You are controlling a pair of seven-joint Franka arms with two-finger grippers.
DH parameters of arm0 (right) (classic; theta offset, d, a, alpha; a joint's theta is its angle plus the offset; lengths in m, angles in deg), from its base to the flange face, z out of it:
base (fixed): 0 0 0 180
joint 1: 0 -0.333 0 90
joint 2: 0 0 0 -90
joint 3: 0 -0.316 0.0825 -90
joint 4: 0 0 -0.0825 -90
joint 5: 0 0.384 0 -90
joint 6: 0 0 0.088 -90
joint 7: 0 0.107 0 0
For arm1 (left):
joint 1: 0 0.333 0 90
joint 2: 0 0 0 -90
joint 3: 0 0.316 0.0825 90
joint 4: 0 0 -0.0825 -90
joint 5: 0 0.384 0 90
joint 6: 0 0 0.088 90
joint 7: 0 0.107 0 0
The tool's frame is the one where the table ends.
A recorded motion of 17 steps. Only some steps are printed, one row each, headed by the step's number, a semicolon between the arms.
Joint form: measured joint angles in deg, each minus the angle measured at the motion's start. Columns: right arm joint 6, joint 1, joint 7, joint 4, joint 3, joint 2, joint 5; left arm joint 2, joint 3, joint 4, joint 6, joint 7, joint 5, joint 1.
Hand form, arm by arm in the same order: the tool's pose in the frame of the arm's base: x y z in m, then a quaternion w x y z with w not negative. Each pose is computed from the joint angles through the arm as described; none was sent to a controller.
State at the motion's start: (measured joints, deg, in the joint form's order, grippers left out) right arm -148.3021 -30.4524 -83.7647 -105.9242 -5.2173 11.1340 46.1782; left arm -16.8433 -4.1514 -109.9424 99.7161 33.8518 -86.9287 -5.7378
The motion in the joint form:
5: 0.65 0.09 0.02 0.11 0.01 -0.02 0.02; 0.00 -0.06 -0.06 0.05 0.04 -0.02 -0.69
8: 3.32 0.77 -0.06 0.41 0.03 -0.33 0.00; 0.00 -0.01 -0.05 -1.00 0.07 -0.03 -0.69
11: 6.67 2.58 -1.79 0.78 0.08 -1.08 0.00; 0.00 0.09 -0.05 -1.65 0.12 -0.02 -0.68
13: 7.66 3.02 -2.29 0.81 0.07 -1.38 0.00; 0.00 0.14 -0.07 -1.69 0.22 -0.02 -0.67
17: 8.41 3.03 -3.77 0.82 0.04 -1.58 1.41; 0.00 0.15 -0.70 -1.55 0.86 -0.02 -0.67
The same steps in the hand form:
5: 0.5375 0.3648 0.4754 0.17318 -0.67682 -0.62821 -0.34246; 0.5820 -0.1983 0.3829 0.66117 0.74909 -0.01359 -0.03907
8: 0.5381 0.3613 0.4774 0.18389 -0.67489 -0.63275 -0.33216; 0.5805 -0.1994 0.3839 0.66487 0.74542 -0.01832 -0.04428
11: 0.5436 0.3471 0.4839 0.18926 -0.66741 -0.64202 -0.32643; 0.5797 -0.1994 0.3845 0.66696 0.74332 -0.02100 -0.04695
13: 0.5441 0.3438 0.4861 0.19123 -0.66450 -0.64538 -0.32458; 0.5798 -0.1988 0.3843 0.66705 0.74327 -0.02135 -0.04638
17: 0.5423 0.3446 0.4873 0.19917 -0.65766 -0.64861 -0.32729; 0.5775 -0.1982 0.3794 0.66618 0.74407 -0.02123 -0.04595

